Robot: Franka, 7 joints.
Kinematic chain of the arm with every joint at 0, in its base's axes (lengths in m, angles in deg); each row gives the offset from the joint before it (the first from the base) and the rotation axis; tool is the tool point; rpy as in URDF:
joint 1: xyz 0 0 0.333 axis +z
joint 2: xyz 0 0 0 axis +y
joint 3: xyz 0 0 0.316 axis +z
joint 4: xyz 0.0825 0 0 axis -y
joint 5: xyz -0.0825 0 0.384 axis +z
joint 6: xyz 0 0 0 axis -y
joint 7: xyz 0.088 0 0 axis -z
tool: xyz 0 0 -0.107 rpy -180 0 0
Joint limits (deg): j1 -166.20..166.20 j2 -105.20..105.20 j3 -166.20..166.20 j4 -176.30..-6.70 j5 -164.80..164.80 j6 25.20..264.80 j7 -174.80..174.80
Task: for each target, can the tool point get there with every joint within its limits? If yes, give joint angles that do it. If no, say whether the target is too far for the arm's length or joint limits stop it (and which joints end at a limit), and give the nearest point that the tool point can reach.
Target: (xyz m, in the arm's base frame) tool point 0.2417 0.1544 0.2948
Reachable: yes | joints 106.89 -78.17 -72.57 -157.22 126.50 208.49 65.77
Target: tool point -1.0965 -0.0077 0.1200
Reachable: no: too far | nearest point -0.8421 -0.0059 0.1694 | short by 0.259 m
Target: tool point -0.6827 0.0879 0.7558
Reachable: yes | joints -28.45 -54.74 -101.69 -45.84 -11.30 209.46 40.94
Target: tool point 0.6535 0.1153 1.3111
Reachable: no: too far | nearest point 0.4743 0.0837 1.0429 | short by 0.324 m
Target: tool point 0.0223 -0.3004 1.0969
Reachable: yes | joints -124.41 21.98 139.37 -21.07 87.16 186.05 -127.84
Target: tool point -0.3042 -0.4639 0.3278
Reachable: yes | joints -67.78 13.60 -56.69 -127.00 -72.51 142.92 55.36
